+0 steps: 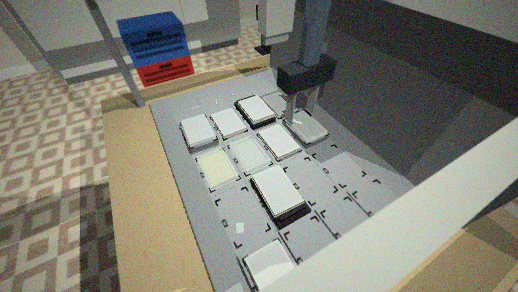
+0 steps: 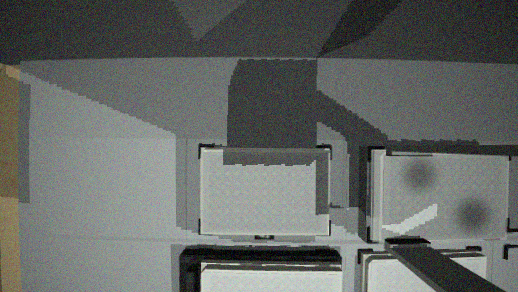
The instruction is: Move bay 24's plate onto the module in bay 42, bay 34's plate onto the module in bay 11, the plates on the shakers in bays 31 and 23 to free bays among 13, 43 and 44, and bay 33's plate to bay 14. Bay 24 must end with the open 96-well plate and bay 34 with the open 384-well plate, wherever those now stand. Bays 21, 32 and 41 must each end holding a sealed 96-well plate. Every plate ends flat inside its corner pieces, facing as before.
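Places are measured from the robot's base along level axes (x ahead, y left, z up), in centimetres.
Where they show: gripper, fingertip midpoint: (image 1: 298, 117) (image 2: 404, 197); robot's base at its link origin: (image 1: 181, 127).
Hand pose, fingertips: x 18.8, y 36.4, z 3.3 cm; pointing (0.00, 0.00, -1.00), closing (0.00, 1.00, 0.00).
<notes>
Things, the pixels of their centre, and the offset from my fingertips. "spot": a spot on its surface instead.
- bay 42's plate at the middle of its body: (image 2: 440, 195) (image 1: 305, 125) dy +0.0, dx +3.9, dz -0.7 cm
- Bay 41's plate at the middle of its body: (image 2: 264, 191) (image 1: 279, 104) dy +0.0, dx -12.4, dz -2.6 cm
- bay 11 at a spot on its surface: (image 1: 199, 130) spot: dy -32.0, dx -10.6, dz +0.0 cm
- bay 21 at a spot on its surface: (image 1: 228, 122) spot: dy -21.5, dx -11.6, dz -1.9 cm
- bay 32 at a spot on its surface: (image 2: 390, 277) spot: dy -8.4, dx +0.0, dz -1.9 cm
- Bay 31's plate at the middle of its body: (image 1: 255, 108) dy -10.5, dx -11.9, dz -0.4 cm
- bay 23's plate at the middle of its body: (image 1: 276, 188) dy -21.5, dx +19.8, dz -0.4 cm
- yellowish plate at the middle of its body: (image 1: 217, 167) dy -32.1, dx +4.0, dz -2.6 cm
- white plate at the middle of its body: (image 1: 276, 277) dy -32.1, dx +36.8, dz -1.1 cm
- small bright patch at a spot on its surface: (image 1: 240, 227) spot: dy -33.8, dx +23.2, dz -3.2 cm
My gripper (image 1: 301, 118) (image 2: 409, 198) is open, with its jaws by the long edges of bay 42's plate (image 1: 310, 129) (image 2: 450, 190), off centre toward bay 41. Bay 41's plate (image 1: 276, 103) (image 2: 260, 195) lies between its corner pieces. White plates stand in bay 11 (image 1: 199, 130), bay 21 (image 1: 228, 122) and bay 32 (image 1: 280, 141) (image 2: 390, 277). Bay 31's plate (image 1: 256, 109) (image 2: 270, 281) and bay 23's plate (image 1: 278, 190) sit on dark shakers. A yellowish plate (image 1: 218, 169) is in bay 12, a pale clear one (image 1: 250, 152) in bay 22.
A white plate (image 1: 270, 265) stands in bay 14, close to the pale frame beam (image 1: 415, 200). A small bright patch (image 1: 240, 227) shows in bay 13. Blue (image 1: 155, 40) and red (image 1: 167, 71) boxes stand behind the deck. A dark arm part (image 2: 450, 270) crosses bay 32.
</notes>
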